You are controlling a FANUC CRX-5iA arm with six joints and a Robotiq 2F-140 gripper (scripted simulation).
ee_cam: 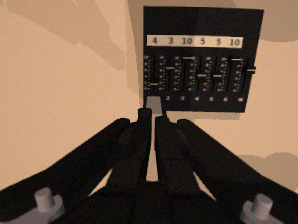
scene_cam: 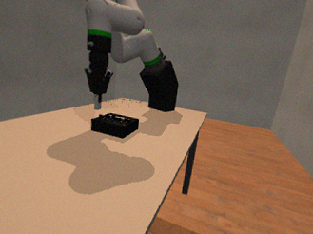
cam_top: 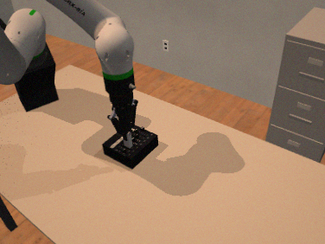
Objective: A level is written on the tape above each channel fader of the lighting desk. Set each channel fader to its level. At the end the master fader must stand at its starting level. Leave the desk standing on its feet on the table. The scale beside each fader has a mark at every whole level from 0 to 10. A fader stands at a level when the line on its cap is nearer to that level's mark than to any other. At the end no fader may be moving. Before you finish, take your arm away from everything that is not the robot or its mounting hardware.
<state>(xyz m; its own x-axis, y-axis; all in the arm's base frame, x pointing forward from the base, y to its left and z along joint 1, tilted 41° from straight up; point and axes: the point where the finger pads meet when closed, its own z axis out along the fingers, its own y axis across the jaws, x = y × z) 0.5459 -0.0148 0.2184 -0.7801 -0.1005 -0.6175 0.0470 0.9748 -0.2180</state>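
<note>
The channel 1 cap is 20 mm behind my hand and 70 mm below it. From my hand the other things lie so: cap 4: 30 mm behind, 70 mm to the left, 70 mm below; cap 2: 50 mm behind, 20 mm to the left, 70 mm below; cap 3: 60 mm behind, 50 mm to the left, 70 mm below.
</note>
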